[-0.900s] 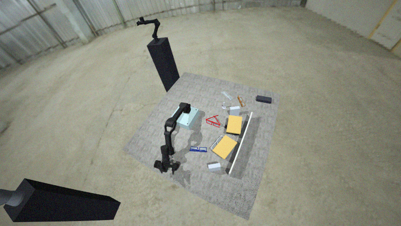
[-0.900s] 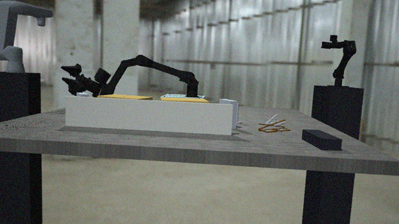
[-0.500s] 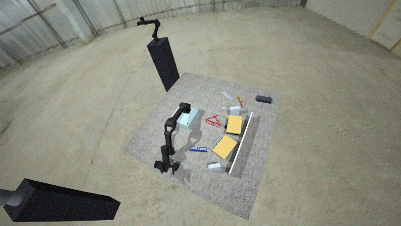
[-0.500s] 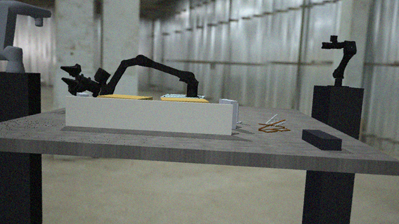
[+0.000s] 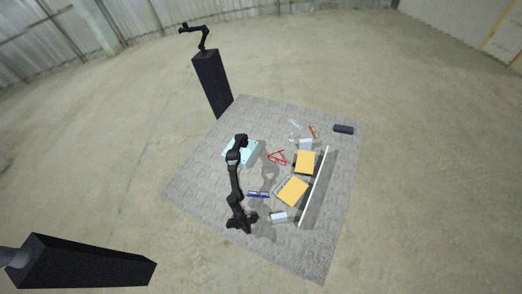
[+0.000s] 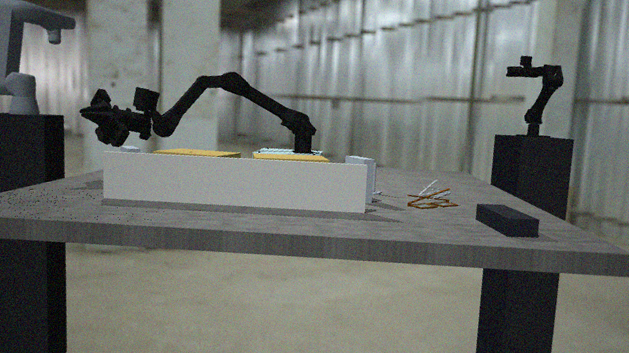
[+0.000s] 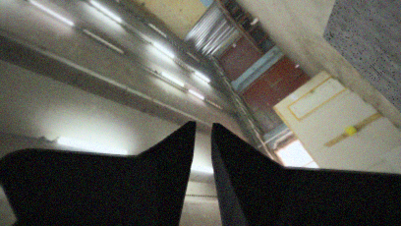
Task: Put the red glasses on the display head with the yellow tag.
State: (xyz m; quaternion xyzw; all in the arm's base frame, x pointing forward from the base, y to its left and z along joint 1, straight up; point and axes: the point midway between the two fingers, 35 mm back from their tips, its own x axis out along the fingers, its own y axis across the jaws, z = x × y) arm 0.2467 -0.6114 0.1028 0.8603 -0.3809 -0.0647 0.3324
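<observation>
Now: the long white wall 30 cm ahead of my gripper tip, 41 cm to the left of it and 14 cm below it. The rest, counted from my gripper tip: dark box 49 cm ahead, 97 cm to the left, 17 cm below; then white peg 8 cm ahead, 80 cm to the left, 17 cm below.
</observation>
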